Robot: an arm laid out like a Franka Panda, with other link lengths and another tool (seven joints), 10 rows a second.
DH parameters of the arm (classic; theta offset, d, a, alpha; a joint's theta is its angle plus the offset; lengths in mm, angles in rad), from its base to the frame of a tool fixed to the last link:
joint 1: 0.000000 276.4 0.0 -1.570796
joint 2: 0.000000 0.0 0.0 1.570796
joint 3: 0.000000 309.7 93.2 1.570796
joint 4: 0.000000 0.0 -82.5 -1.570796
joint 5: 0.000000 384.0 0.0 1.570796
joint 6: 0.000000 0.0 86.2 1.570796
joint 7: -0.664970 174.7 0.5 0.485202
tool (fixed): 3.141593 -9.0 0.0 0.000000
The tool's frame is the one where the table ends.
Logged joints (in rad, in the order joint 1, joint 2, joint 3, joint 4, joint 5, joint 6, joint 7), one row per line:
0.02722, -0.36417, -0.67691, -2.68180, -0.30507, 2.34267, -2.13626
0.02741, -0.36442, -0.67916, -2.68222, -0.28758, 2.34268, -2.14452
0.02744, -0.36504, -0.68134, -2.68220, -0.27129, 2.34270, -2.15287
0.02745, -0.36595, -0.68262, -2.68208, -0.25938, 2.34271, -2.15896
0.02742, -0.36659, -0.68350, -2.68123, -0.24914, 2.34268, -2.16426
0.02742, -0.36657, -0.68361, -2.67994, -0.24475, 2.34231, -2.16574
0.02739, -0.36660, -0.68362, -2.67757, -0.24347, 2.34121, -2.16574
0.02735, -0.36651, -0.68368, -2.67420, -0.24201, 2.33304, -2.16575
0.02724, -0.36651, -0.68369, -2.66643, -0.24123, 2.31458, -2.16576
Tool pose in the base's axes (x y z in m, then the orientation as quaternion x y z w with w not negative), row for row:
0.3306, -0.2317, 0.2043, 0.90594, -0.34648, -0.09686, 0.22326
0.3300, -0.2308, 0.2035, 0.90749, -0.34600, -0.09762, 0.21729
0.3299, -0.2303, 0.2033, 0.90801, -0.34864, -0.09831, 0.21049
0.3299, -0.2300, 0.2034, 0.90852, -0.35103, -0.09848, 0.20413
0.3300, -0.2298, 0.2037, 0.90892, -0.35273, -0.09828, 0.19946
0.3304, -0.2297, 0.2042, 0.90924, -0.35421, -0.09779, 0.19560
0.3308, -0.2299, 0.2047, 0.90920, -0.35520, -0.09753, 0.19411
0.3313, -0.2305, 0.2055, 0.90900, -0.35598, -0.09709, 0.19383
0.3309, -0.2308, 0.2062, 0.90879, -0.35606, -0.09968, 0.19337
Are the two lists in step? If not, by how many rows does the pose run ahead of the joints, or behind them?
The pose runs 1 row behind the joints: the pose in row i belongs to the joints in row i - 1.
